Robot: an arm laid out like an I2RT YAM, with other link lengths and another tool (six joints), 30 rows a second.
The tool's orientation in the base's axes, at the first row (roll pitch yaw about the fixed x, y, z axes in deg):
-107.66, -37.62, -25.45
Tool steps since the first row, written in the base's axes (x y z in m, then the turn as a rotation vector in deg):
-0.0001, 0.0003, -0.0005, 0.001, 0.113, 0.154
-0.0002, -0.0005, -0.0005, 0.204, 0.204, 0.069
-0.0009, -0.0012, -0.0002, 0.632, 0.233, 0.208
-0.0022, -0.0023, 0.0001, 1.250, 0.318, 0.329
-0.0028, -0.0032, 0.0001, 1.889, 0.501, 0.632
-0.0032, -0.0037, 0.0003, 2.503, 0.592, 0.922
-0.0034, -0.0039, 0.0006, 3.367, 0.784, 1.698
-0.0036, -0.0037, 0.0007, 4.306, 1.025, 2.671
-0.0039, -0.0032, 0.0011, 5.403, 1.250, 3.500
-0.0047, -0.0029, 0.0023, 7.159, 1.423, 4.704
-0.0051, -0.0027, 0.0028, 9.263, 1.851, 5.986
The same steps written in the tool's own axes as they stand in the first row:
-0.0005, 0.0002, 0.0003, 0.056, -0.175, 0.052
-0.0003, 0.0006, -0.0004, 0.119, -0.078, 0.260
-0.0004, 0.0004, -0.0014, 0.500, -0.030, 0.496
-0.0007, 0.0003, -0.0031, 0.987, 0.079, 0.890
-0.0009, 0.0005, -0.0041, 1.566, 0.006, 1.329
-0.0008, 0.0004, -0.0048, 2.151, -0.018, 1.684
-0.0007, 0.0002, -0.0052, 3.178, -0.363, 2.146
-0.0009, 0.0000, -0.0051, 4.361, -0.853, 2.642
-0.0010, -0.0007, -0.0050, 5.575, -1.163, 3.251
-0.0010, -0.0021, -0.0055, 7.507, -1.469, 4.109
-0.0010, -0.0027, -0.0057, 9.649, -1.830, 5.349

